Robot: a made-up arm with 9 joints. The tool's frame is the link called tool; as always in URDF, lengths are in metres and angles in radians. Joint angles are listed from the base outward.
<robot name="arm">
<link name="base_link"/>
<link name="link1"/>
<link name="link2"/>
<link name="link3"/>
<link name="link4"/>
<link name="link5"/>
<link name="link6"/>
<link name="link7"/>
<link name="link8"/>
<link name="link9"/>
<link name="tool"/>
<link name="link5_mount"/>
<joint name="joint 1" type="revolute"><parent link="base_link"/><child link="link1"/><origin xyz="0.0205 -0.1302 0.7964" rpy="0.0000 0.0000 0.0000"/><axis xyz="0 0 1"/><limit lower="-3.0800" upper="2.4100"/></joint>
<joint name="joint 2" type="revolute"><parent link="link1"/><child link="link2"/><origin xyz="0.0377 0.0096 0.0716" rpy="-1.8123 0.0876 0.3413"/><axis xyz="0 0 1"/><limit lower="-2.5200" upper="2.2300"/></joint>
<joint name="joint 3" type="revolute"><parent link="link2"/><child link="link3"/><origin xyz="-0.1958 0.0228 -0.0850" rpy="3.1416 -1.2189 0.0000"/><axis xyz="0 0 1"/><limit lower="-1.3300" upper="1.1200"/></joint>
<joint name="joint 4" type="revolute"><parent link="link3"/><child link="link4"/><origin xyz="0.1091 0.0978 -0.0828" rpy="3.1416 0.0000 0.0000"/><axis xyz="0 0 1"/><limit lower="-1.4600" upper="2.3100"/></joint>
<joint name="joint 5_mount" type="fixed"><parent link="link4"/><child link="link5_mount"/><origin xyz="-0.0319 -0.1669 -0.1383" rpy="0.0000 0.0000 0.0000"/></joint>
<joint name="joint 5" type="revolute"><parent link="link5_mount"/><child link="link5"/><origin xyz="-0.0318 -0.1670 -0.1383" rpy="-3.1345 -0.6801 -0.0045"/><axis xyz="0 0 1"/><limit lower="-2.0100" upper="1.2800"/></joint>
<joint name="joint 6" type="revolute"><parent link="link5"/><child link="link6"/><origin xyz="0.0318 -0.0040 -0.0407" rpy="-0.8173 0.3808 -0.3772"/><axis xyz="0 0 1"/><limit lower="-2.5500" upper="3.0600"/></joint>
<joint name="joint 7" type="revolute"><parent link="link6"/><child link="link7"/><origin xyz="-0.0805 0.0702 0.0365" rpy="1.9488 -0.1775 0.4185"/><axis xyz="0 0 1"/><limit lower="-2.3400" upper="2.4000"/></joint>
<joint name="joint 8" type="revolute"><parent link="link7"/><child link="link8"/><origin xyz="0.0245 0.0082 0.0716" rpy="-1.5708 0.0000 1.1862"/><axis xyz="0 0 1"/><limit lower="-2.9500" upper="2.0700"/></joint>
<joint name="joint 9" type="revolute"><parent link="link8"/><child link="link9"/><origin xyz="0.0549 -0.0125 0.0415" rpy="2.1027 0.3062 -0.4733"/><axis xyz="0 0 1"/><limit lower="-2.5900" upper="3.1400"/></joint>
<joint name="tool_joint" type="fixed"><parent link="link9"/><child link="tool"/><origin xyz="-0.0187 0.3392 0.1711" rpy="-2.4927 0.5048 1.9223"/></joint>
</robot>
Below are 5 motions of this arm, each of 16 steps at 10 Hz.
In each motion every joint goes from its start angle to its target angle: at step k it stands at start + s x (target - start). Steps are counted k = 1, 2, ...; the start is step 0. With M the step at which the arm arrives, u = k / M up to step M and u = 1 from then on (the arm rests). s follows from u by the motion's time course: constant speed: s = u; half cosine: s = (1 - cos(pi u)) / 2; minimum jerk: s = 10 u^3 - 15 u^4 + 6 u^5.
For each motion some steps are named. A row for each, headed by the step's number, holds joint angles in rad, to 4 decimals.
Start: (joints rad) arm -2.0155 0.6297 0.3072 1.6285 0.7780 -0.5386 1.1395 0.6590 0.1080
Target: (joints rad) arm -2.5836 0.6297 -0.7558 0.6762 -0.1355 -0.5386 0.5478 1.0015 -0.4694
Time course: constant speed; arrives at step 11
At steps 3, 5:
3: -2.1704 0.6297 0.0173 1.3688 0.5289 -0.5386 0.9781 0.7524 -0.0495
5: -2.2737 0.6297 -0.1760 1.1956 0.3628 -0.5386 0.8705 0.8147 -0.1545

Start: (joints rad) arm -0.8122 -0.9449 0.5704 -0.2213 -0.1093 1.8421 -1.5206 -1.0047 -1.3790
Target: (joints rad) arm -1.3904 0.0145 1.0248 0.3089 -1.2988 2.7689 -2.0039 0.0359 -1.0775
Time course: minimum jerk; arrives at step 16
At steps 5, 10, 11, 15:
5: -0.9163 -0.7722 0.6522 -0.1259 -0.3234 2.0089 -1.6076 -0.8174 -1.3247
10: -1.2313 -0.2495 0.8997 0.1630 -0.9714 2.5138 -1.8709 -0.2505 -1.1605
11: -1.2863 -0.1582 0.9430 0.2135 -1.0847 2.6021 -1.9169 -0.1514 -1.1318
15: -1.3891 0.0124 1.0238 0.3077 -1.2962 2.7668 -2.0028 0.0336 -1.0782

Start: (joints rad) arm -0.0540 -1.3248 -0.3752 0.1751 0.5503 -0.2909 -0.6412 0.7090 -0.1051
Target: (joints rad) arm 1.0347 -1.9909 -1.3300 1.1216 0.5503 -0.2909 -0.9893 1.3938 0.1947
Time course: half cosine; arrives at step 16
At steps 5, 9, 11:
5: 0.1879 -1.4728 -0.5874 0.3854 0.5503 -0.2909 -0.7186 0.8612 -0.0385
9: 0.5965 -1.7228 -0.9457 0.7407 0.5503 -0.2909 -0.8492 1.1182 0.0740
11: 0.7928 -1.8429 -1.1178 0.9113 0.5503 -0.2909 -0.9119 1.2416 0.1281

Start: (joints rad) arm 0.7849 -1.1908 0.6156 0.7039 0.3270 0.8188 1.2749 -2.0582 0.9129
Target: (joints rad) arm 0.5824 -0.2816 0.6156 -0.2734 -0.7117 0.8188 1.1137 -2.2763 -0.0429
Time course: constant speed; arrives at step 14
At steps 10, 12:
10: 0.6403 -0.5414 0.6156 0.0058 -0.4149 0.8188 1.1598 -2.2140 0.2302
12: 0.6113 -0.4115 0.6156 -0.1338 -0.5633 0.8188 1.1367 -2.2451 0.0936

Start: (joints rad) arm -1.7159 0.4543 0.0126 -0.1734 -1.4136 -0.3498 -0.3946 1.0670 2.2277
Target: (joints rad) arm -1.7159 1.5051 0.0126 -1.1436 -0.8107 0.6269 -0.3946 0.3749 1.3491
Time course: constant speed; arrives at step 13
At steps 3, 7, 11, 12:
3: -1.7159 0.6968 0.0126 -0.3973 -1.2745 -0.1244 -0.3946 0.9073 2.0249
7: -1.7159 1.0201 0.0126 -0.6958 -1.0890 0.1761 -0.3946 0.6943 1.7546
11: -1.7159 1.3434 0.0126 -0.9943 -0.9035 0.4766 -0.3946 0.4814 1.4843
12: -1.7159 1.4243 0.0126 -1.0690 -0.8571 0.5518 -0.3946 0.4281 1.4167

